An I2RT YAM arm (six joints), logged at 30 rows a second.
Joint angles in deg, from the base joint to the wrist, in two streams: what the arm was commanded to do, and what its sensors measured. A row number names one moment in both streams.
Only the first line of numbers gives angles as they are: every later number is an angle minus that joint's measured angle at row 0.
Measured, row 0:
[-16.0 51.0 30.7 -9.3 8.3 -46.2]
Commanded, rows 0 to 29:
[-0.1 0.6 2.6 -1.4 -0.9 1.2]
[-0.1 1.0 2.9 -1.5 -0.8 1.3]
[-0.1 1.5 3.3 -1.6 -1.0 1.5]
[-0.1 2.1 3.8 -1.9 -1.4 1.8]
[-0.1 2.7 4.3 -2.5 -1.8 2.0]
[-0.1 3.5 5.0 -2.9 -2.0 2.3]
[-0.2 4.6 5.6 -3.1 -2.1 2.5]
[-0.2 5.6 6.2 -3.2 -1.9 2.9]
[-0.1 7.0 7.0 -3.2 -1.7 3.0]
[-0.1 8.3 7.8 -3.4 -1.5 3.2]
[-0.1 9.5 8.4 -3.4 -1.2 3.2]
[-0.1 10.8 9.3 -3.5 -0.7 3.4]
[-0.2 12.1 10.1 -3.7 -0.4 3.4]
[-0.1 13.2 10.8 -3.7 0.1 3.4]
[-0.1 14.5 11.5 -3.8 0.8 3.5]
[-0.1 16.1 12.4 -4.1 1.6 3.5]
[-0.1 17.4 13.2 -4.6 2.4 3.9]
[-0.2 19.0 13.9 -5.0 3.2 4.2]
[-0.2 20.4 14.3 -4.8 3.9 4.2]
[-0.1 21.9 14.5 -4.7 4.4 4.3]
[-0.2 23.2 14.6 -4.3 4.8 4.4]
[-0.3 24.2 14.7 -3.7 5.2 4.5]
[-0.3 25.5 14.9 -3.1 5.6 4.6]
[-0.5 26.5 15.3 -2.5 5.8 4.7]
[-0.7 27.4 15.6 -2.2 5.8 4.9]
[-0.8 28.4 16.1 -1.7 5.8 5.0]
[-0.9 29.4 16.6 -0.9 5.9 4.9]
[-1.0 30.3 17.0 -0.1 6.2 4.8]
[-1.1 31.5 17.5 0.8 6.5 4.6]
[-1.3 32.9 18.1 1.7 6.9 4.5]
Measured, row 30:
[-0.8 30.8 15.1 -1.7 5.4 4.0]
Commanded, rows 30 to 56:
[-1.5 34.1 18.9 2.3 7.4 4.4]
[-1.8 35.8 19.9 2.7 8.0 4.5]
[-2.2 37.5 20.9 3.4 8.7 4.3]
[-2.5 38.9 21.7 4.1 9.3 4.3]
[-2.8 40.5 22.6 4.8 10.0 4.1]
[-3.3 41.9 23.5 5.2 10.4 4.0]
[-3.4 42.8 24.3 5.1 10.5 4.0]
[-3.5 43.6 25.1 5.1 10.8 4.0]
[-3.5 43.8 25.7 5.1 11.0 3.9]
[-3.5 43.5 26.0 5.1 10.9 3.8]
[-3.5 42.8 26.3 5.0 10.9 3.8]
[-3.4 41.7 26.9 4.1 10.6 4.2]
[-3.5 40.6 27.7 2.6 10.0 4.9]
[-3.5 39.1 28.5 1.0 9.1 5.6]
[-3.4 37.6 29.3 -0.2 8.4 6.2]
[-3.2 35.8 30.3 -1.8 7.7 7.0]
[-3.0 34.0 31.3 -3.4 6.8 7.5]
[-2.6 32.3 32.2 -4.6 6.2 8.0]
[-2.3 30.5 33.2 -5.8 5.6 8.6]
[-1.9 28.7 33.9 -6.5 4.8 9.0]
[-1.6 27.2 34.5 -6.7 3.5 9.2]
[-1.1 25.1 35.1 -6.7 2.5 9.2]
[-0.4 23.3 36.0 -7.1 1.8 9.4]
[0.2 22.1 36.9 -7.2 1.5 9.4]
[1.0 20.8 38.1 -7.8 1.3 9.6]
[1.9 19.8 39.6 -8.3 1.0 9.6]
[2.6 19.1 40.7 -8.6 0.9 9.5]
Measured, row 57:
[0.8 21.7 37.6 -6.1 3.5 8.3]
